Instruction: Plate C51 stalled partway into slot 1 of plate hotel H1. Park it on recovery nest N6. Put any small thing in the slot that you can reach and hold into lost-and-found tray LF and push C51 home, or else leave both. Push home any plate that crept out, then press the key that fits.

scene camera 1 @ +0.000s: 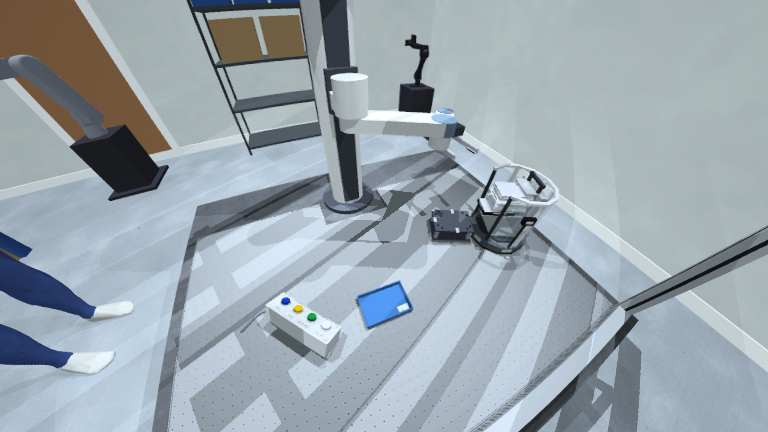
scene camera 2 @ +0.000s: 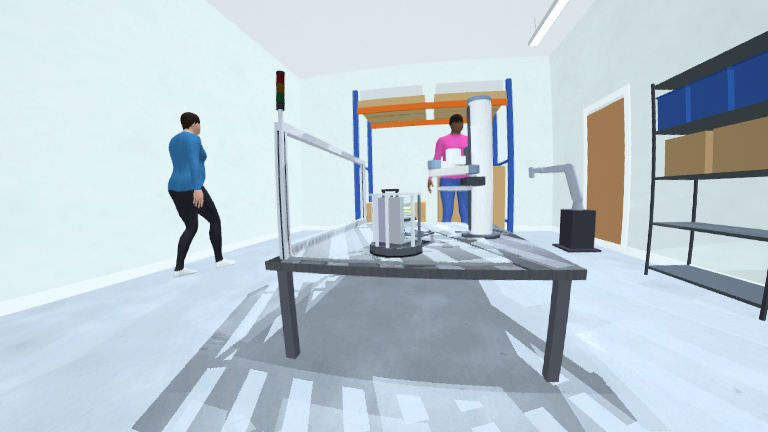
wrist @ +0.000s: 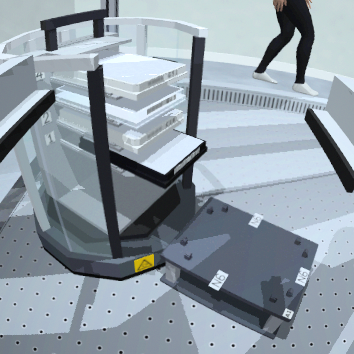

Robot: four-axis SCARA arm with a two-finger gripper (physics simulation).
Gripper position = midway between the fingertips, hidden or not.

Observation:
In view: my gripper (wrist: 179,78), a round plate rack (scene camera 2: 395,219), a white button box (scene camera 1: 311,334) and a blue plate-like sheet (scene camera 1: 377,306).
The round plate rack also shows in the wrist view (wrist: 99,220).

